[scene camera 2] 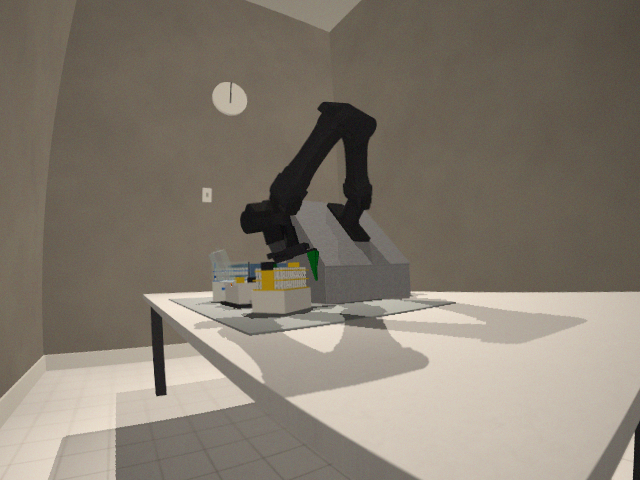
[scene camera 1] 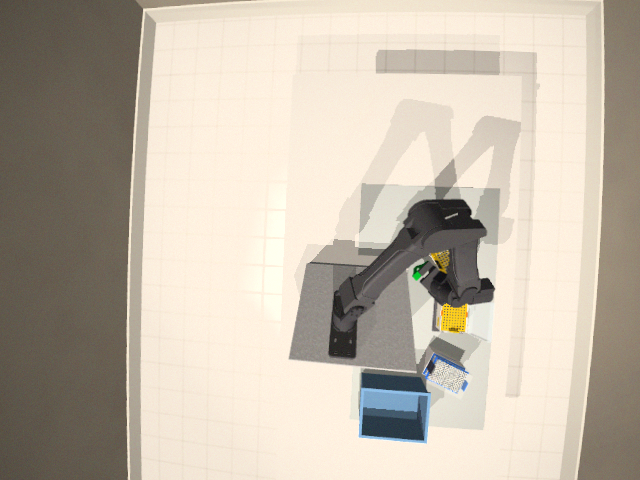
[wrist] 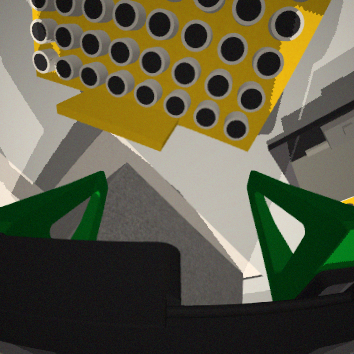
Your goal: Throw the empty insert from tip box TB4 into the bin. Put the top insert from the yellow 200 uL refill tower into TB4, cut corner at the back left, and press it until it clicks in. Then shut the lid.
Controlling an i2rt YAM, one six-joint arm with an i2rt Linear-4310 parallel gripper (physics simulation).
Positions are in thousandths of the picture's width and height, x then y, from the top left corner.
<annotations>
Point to a clear lid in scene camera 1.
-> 752,659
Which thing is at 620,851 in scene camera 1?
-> A blue bin.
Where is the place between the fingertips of the gripper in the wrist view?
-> At 499,504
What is the gripper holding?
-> Nothing.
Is the gripper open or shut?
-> Open.
</annotations>
